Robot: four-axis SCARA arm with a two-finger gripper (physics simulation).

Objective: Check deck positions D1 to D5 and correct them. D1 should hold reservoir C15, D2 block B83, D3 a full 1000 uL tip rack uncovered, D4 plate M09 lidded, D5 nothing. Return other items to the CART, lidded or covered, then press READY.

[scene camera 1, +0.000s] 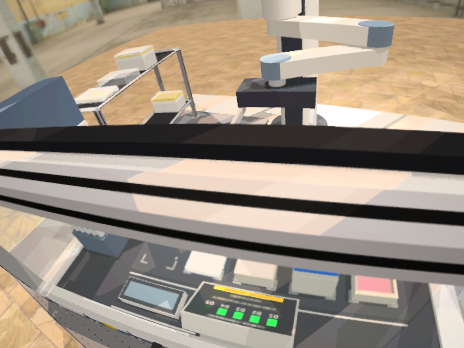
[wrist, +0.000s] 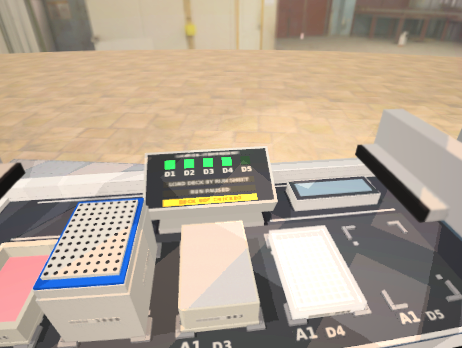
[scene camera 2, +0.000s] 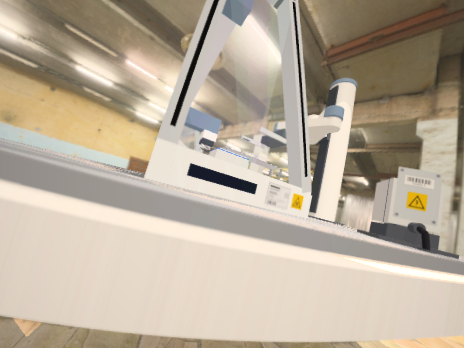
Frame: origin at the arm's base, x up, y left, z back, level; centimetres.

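Where they show: gripper, fingertip midpoint: (wrist: 193, 139) (scene camera 2: 250, 133).
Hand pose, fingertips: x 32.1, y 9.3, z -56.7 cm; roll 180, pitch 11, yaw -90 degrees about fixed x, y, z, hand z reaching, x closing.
Observation:
Things, the pixels of their top centre, and the offset from my fingertips. "pt": a spot on its surface instead.
- tray with pink contents, top centre: (wrist: 8, 279) (scene camera 1: 374, 267) dx -22.3, dy +25.8, dz -6.8 cm
- plain beige block at its top centre: (wrist: 215, 258) (scene camera 1: 259, 250) dx -21.3, dy +1.5, dz -11.7 cm
- cart at a spot on its surface: (scene camera 1: 184, 82) pt dx -11.5, dy -62.5, dz +52.5 cm
A tray with pink contents (wrist: 19, 280) (scene camera 1: 374, 284) sits at D1. A blue-edged tip rack (wrist: 90, 242) (scene camera 1: 315, 284), full of dark-holed positions and without a cover, sits at D2. A plain beige block (wrist: 217, 267) (scene camera 1: 256, 272) with a blurred label sits at D3. A white plate (wrist: 317, 270) (scene camera 1: 205, 264) sits at D4; whether it has a lid I cannot tell. D5 shows bare corner brackets (wrist: 394, 303). My gripper (wrist: 193, 139) is open and empty above the deck, its fingers wide apart. The cart (scene camera 1: 184, 82) stands back left. The READY button cannot be made out.
The status panel (wrist: 210, 179) (scene camera 1: 240, 307) lights D1 to D4 and reads deck not checked. A small screen box (wrist: 334, 192) (scene camera 1: 153, 296) stands beside it. The cart bears yellow-topped racks (scene camera 1: 135, 58) (scene camera 1: 168, 101) and flat items. A wide beam (scene camera 1: 225, 190) crosses scene camera 1.

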